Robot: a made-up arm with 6 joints. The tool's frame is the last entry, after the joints. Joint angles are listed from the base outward. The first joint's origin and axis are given. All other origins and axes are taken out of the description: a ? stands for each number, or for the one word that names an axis. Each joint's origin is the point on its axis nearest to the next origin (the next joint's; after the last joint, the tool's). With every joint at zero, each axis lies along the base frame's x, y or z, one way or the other. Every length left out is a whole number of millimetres.
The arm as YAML. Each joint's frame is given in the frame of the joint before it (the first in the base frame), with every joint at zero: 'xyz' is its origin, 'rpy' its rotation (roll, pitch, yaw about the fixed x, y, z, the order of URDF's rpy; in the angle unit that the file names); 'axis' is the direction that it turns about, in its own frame. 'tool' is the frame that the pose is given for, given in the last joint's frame.
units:
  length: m
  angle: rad
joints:
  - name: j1
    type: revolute
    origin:
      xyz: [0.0, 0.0, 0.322]
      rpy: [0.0, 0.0, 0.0]
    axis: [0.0, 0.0, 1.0]
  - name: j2
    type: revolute
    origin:
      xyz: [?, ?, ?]
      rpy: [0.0, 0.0, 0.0]
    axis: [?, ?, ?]
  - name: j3
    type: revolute
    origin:
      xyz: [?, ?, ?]
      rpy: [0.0, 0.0, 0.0]
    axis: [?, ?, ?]
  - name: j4
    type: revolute
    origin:
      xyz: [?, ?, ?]
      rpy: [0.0, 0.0, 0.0]
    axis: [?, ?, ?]
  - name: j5
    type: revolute
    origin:
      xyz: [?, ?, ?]
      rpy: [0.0, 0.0, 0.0]
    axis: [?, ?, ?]
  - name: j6
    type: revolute
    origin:
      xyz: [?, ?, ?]
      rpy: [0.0, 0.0, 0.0]
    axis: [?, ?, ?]
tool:
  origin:
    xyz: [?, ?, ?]
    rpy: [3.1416, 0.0, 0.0]
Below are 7 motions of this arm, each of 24 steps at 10 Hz.
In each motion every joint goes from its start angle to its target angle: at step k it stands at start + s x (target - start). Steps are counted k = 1, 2, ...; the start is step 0. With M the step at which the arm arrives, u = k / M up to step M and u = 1 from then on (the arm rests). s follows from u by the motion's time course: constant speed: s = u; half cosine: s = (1 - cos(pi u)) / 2; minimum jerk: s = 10 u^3 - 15 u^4 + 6 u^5.
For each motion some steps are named. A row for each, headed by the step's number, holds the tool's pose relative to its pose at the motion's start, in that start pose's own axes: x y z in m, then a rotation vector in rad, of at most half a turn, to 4 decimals.
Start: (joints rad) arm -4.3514 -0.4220 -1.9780 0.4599 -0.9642 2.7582
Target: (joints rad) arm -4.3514 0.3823 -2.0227 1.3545 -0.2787 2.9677
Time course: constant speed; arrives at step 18
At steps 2, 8, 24:
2: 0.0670 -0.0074 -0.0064 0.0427 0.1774 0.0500
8: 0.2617 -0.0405 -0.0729 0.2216 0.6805 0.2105
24: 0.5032 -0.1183 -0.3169 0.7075 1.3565 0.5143

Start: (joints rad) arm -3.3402 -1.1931 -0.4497 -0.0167 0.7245 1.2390
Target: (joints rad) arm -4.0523 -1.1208 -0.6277 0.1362 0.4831 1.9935
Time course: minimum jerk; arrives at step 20
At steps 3, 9, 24:
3: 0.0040 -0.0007 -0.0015 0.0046 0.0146 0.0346
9: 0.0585 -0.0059 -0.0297 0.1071 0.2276 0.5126
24: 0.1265 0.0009 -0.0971 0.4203 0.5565 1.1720

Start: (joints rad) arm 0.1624 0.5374 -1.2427 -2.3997 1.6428 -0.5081
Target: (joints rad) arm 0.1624 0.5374 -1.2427 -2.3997 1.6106 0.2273
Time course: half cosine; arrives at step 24
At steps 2, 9, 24:
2: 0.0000 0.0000 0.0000 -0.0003 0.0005 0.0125
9: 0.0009 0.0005 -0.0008 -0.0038 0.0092 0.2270
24: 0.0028 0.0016 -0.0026 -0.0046 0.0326 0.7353

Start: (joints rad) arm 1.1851 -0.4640 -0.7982 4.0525 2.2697 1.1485
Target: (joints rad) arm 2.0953 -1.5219 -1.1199 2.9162 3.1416 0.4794
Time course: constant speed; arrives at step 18
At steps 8, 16, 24:
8: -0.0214 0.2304 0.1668 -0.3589 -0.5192 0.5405
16: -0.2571 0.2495 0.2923 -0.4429 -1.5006 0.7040
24: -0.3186 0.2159 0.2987 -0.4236 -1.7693 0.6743

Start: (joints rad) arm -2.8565 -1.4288 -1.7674 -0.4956 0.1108 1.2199
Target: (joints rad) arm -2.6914 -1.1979 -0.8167 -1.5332 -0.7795 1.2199
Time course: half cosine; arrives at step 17
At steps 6, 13, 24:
6: -0.1136 0.0730 0.0323 0.0549 -0.1953 -0.2361
13: -0.3512 0.2027 -0.0781 0.4809 -0.9194 -0.4113
24: -0.3826 0.2213 -0.1297 0.6161 -1.1054 -0.3605

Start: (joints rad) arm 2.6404 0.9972 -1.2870 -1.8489 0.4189 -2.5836
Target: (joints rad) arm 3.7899 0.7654 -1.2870 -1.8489 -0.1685 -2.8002
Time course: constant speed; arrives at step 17
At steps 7, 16, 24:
7: -0.1741 0.0847 -0.1609 0.0483 -0.4448 -0.4776
16: -0.2369 0.3045 -0.3942 0.0353 -0.9830 -1.1598
24: -0.2304 0.3318 -0.4183 0.0280 -1.0398 -1.2398

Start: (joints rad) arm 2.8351 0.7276 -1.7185 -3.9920 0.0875 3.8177
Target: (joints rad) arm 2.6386 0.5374 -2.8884 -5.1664 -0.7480 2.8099
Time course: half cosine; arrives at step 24
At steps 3, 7, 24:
3: 0.0209 0.0126 -0.0058 -0.0343 0.0222 -0.0821
7: 0.1065 0.0641 -0.0449 -0.2215 0.0976 -0.4091
24: 0.3365 0.1511 -0.5417 -1.9583 -0.3549 -1.1637

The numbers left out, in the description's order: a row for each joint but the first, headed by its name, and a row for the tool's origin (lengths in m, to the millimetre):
j2: xyz 0.0 0.0 0.0, axis 0.0 1.0 0.0
j3: xyz 0.055 0.0 0.292, axis 0.0 1.0 0.0
j4: xyz 0.071 0.0 -0.314, axis 0.0 0.0 -1.0
j5: xyz 0.0 0.0 0.0, axis 0.0 1.0 0.0
j6: xyz 0.079 0.0 -0.101, axis 0.0 0.0 -1.0
tool: xyz 0.0 0.0 0.0

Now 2 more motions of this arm.
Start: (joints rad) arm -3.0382 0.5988 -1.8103 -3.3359 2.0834 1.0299
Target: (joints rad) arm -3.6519 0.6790 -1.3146 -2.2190 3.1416 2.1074
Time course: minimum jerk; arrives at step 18
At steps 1, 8, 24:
1: -0.0007 -0.0002 -0.0003 0.0002 -0.0016 0.0000
8: -0.1882 -0.0128 -0.0893 -0.0879 -0.3048 -0.1094
24: -0.3994 0.1274 -0.1941 -0.4043 -0.0923 -0.5483

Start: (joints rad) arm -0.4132 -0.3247 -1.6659 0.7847 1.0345 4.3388
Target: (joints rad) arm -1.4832 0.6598 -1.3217 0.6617 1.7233 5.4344
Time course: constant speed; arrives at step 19
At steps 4, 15, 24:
4: -0.1628 -0.0541 0.0595 0.2473 -0.1803 0.5029
15: -0.4765 -0.3937 -0.0170 0.6618 -0.4261 2.1132
24: -0.4887 -0.5388 -0.0688 0.8107 -0.3105 2.7005

